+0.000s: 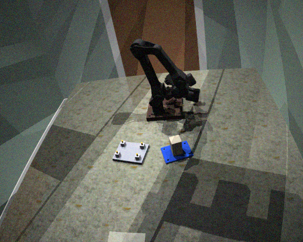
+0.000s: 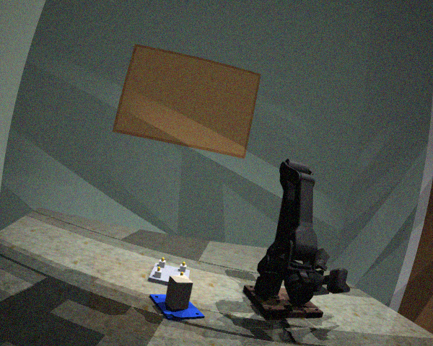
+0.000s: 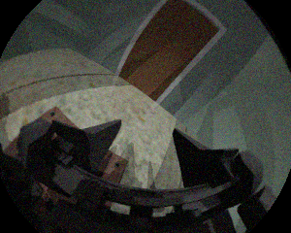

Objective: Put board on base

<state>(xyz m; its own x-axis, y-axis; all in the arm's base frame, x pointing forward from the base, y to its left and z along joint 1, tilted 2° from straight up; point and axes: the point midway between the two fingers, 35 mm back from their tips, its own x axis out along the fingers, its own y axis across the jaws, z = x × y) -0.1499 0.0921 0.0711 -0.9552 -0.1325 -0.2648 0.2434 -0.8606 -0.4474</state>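
Right now the blue board is 44 cm ahead of my gripper tip, 5 cm to the left of it and 5 cm below it. From my gripper tip the other things lie so: grey base 46 cm ahead, 16 cm to the right, 7 cm below.
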